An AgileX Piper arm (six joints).
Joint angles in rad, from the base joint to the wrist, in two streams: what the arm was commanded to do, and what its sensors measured. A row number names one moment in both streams.
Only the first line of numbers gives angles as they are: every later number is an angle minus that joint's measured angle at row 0.
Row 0, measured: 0.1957, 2.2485, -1.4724, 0.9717, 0.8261, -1.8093
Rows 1 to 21, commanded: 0.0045, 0.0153, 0.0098, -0.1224, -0.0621, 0.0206; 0.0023, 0.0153, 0.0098, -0.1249, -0.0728, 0.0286; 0.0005, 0.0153, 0.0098, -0.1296, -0.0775, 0.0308; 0.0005, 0.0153, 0.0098, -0.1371, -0.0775, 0.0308; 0.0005, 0.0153, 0.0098, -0.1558, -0.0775, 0.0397; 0.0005, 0.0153, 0.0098, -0.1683, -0.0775, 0.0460; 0.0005, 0.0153, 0.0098, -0.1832, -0.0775, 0.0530; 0.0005, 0.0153, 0.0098, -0.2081, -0.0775, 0.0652; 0.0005, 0.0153, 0.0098, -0.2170, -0.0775, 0.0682; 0.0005, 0.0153, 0.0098, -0.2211, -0.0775, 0.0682; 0.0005, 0.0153, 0.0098, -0.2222, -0.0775, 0.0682; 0.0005, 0.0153, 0.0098, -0.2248, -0.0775, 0.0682; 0.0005, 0.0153, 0.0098, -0.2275, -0.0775, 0.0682; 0.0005, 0.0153, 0.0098, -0.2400, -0.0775, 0.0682; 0.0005, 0.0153, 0.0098, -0.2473, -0.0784, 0.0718; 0.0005, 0.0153, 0.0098, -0.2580, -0.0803, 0.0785; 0.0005, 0.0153, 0.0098, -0.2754, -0.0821, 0.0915; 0.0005, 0.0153, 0.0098, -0.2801, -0.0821, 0.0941; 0.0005, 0.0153, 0.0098, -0.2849, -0.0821, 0.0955; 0.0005, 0.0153, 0.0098, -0.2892, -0.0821, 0.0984; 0.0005, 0.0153, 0.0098, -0.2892, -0.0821, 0.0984
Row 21, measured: 0.0078, -0.0115, -0.0093, -0.1117, -0.0364, 0.1134
